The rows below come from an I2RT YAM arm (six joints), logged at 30 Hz.
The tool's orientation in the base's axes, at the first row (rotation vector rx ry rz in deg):
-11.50, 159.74, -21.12
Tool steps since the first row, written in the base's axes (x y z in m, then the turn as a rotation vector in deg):
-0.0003, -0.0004, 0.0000, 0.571, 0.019, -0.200
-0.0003, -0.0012, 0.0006, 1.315, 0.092, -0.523
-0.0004, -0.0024, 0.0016, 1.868, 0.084, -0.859
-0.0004, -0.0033, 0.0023, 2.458, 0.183, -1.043
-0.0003, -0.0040, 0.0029, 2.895, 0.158, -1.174
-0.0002, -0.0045, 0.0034, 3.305, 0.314, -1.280
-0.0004, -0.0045, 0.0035, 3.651, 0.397, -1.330
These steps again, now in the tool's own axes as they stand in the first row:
0.0004, -0.0004, 0.0000, -0.480, 0.018, 0.368
0.0003, -0.0013, -0.0004, -1.097, 0.106, 0.893
0.0003, -0.0027, -0.0010, -1.515, 0.137, 1.386
0.0003, -0.0038, -0.0015, -2.032, 0.226, 1.727
0.0001, -0.0046, -0.0018, -2.399, 0.196, 1.997
0.0000, -0.0052, -0.0021, -2.781, 0.335, 2.194
0.0001, -0.0052, -0.0023, -3.106, 0.395, 2.336

